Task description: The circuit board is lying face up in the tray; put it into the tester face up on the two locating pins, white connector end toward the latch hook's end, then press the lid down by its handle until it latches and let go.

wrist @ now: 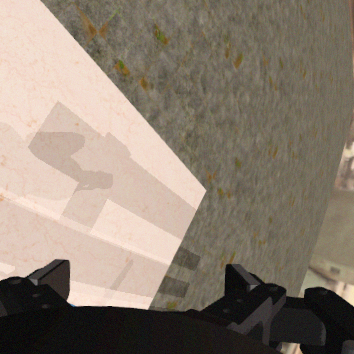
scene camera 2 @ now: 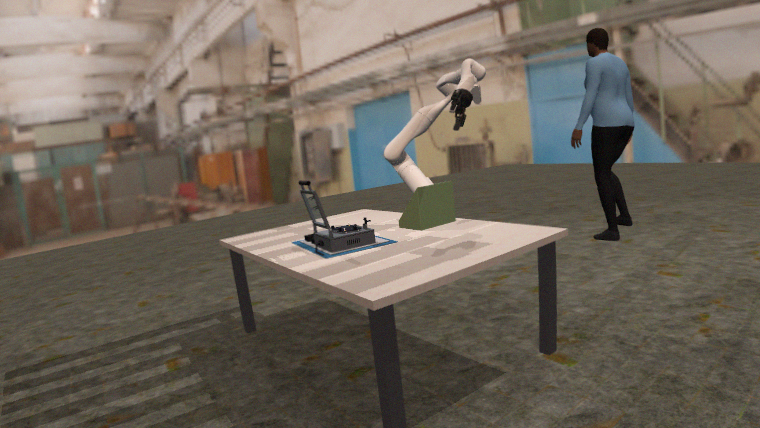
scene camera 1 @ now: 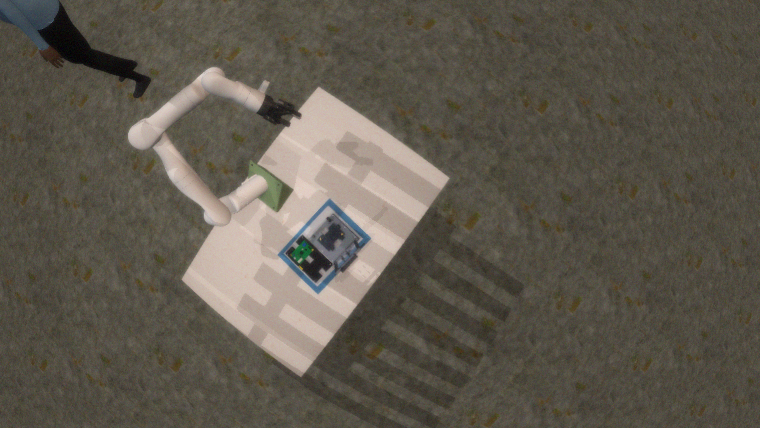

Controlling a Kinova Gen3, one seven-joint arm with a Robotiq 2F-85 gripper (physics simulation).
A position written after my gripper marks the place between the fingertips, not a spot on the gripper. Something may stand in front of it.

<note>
My gripper (scene camera 1: 295, 121) is open, holding nothing.
My gripper is seen too in the wrist view (wrist: 147, 279).
</note>
